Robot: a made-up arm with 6 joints. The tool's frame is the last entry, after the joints.
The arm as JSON. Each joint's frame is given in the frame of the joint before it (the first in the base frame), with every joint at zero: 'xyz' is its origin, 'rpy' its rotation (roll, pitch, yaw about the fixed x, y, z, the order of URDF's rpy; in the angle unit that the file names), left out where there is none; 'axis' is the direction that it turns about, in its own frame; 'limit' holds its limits. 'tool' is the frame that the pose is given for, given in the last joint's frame.
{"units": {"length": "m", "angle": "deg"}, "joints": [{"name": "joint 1", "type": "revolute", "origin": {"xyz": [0.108, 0.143, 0.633]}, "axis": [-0.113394, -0.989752, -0.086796], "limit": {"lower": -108.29, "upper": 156.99}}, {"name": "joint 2", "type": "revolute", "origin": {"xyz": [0.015, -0.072, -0.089]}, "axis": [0.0, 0.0, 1.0], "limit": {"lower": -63.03, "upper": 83.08}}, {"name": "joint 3", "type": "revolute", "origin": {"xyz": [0.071, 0.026, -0.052]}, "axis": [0.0, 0.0, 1.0], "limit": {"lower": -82.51, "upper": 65.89}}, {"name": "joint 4", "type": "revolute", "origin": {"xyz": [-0.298, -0.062, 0.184]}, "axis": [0.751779, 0.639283, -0.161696], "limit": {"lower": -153.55, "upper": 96.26}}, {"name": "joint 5", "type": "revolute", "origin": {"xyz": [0.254, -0.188, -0.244]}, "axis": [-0.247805, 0.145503, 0.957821], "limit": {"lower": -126.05, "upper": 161.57}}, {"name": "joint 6", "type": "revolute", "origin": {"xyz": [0.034, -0.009, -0.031]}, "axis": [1.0, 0.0, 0.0], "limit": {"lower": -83.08, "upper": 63.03}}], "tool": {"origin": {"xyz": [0.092, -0.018, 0.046], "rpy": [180.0, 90.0, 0.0]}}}
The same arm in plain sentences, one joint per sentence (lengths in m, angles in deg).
The arm has six revolute joints in a row. What follows holds with every joint at zero, and every direction is one of the base frame's.
Joint 1 lies 0.108 m along +x and 0.143 m along +y and 0.633 m along +z from the base frame's origin and rotates about the direction (-0.113394, -0.989752, -0.086796), from -108.29 to 156.99 deg.
Joint 2 lies 0.015 m along +x and 0.072 m along -y and 0.089 m along -z from joint 1 and rotates about +z, from -63.03 to 83.08 deg.
Joint 3 lies 0.071 m along +x and 0.026 m along +y and 0.052 m along -z from joint 2 and rotates about +z, from -82.51 to 65.89 deg.
Joint 4 lies 0.298 m along -x and 0.062 m along -y and 0.184 m along +z from joint 3 and rotates about the direction (0.751779, 0.639283, -0.161696), from -153.55 to 96.26 deg.
Joint 5 lies 0.254 m along +x and 0.188 m along -y and 0.244 m along -z from joint 4 and rotates about the direction (-0.247805, 0.145503, 0.957821), from -126.05 to 161.57 deg.
Joint 6 lies 0.034 m along +x and 0.009 m along -y and 0.031 m along -z from joint 5 and rotates about +x, from -83.08 to 63.03 deg.
The tool frame, which is the frame that the pose is given for, lies 0.092 m along +x and 0.018 m along -y and 0.046 m along +z from joint 6; its axes are the base frame's turned by roll 180, pitch 90 and yaw 0 deg (as in URDF: about the fixed x, then y, then z).

